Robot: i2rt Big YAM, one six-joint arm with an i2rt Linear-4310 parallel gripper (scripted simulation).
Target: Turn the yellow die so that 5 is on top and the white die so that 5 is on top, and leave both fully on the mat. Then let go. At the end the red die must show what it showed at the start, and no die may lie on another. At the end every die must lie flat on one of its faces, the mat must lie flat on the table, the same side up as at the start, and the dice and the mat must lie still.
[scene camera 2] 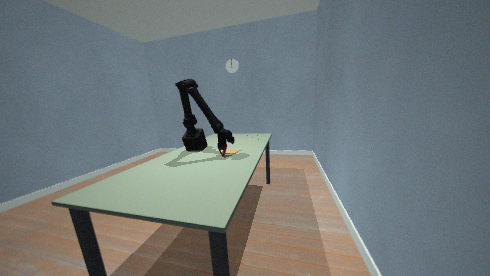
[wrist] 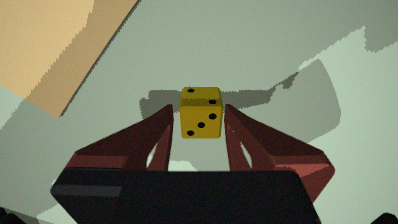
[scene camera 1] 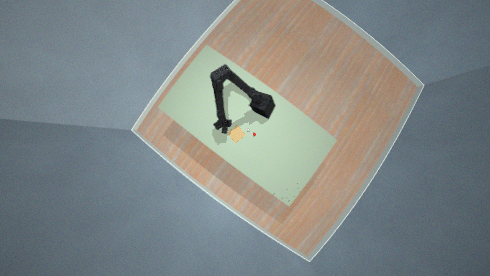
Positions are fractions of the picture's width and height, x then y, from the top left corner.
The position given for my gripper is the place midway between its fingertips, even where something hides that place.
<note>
In view: my gripper (wrist: 0.50, 0.50), a tan mat (wrist: 0.13, 0.24) and a yellow die (wrist: 0.51, 0.49).
</note>
